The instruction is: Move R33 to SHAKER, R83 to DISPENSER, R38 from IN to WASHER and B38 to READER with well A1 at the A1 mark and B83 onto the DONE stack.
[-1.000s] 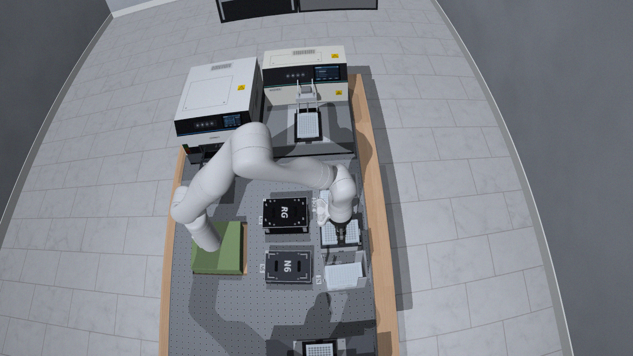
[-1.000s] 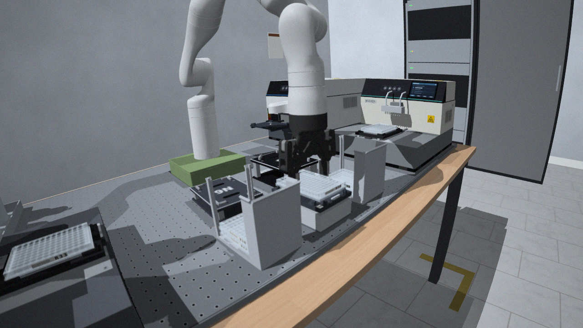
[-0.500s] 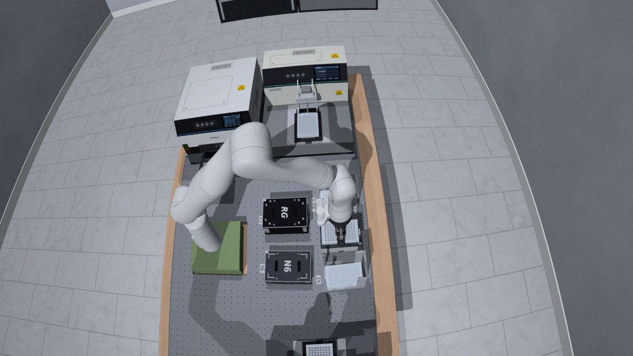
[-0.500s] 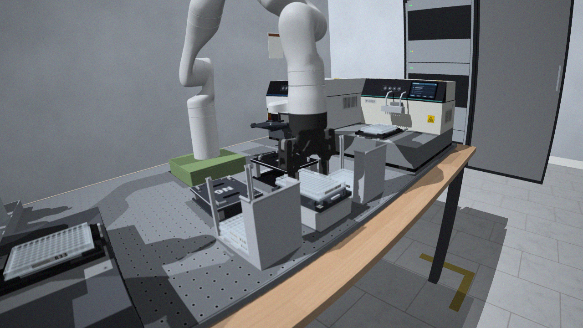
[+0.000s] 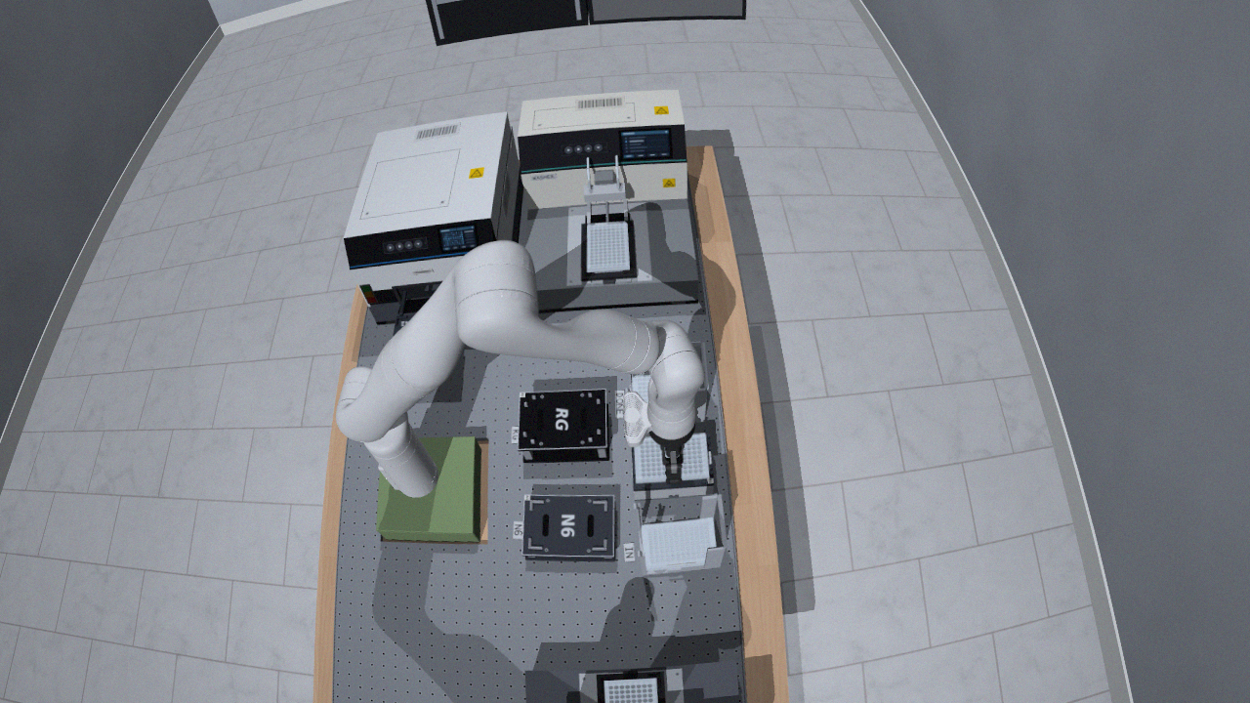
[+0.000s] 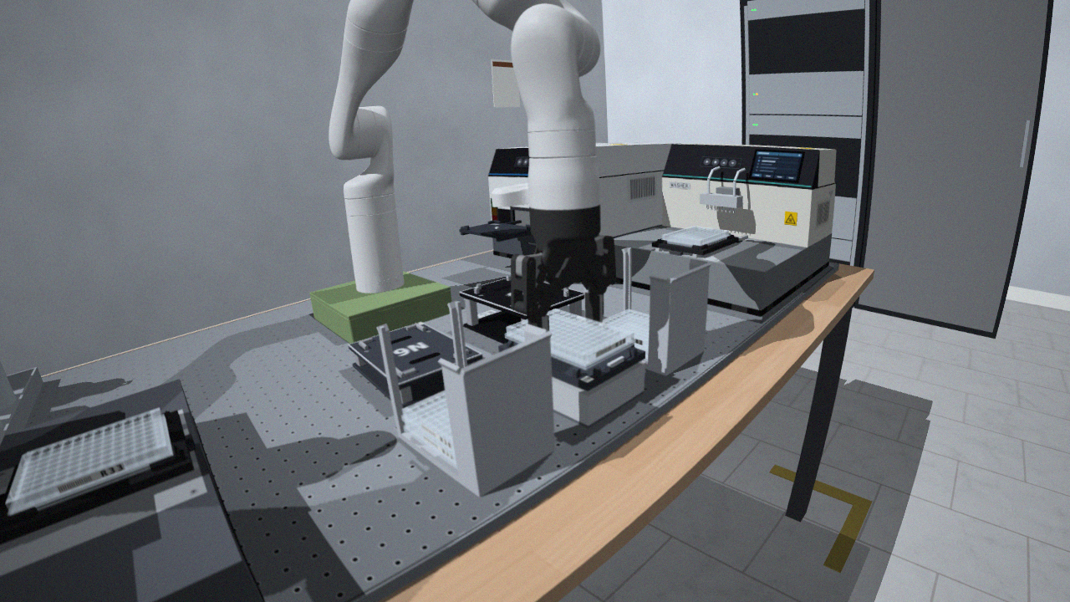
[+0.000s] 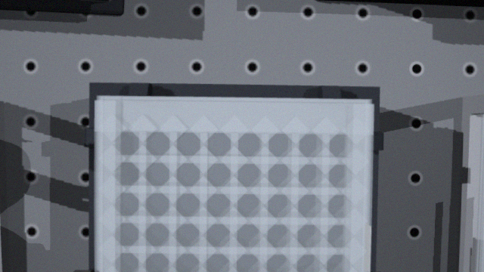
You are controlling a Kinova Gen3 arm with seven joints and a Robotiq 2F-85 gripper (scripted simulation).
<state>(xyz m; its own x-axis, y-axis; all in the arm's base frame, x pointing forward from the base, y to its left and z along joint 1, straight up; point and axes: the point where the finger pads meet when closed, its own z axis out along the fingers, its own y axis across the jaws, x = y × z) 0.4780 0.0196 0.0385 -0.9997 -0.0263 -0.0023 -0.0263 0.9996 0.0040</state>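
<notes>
Now: hand 10 mm above the plate B38. From my hand the other things lie so: RG nest: 190 mm behind, 90 mm to the left, 20 mm below; plate R38: 150 mm to the right, 50 mm below, 10 mm ahead; plate B83: 150 mm to the left, 50 mm below.
</notes>
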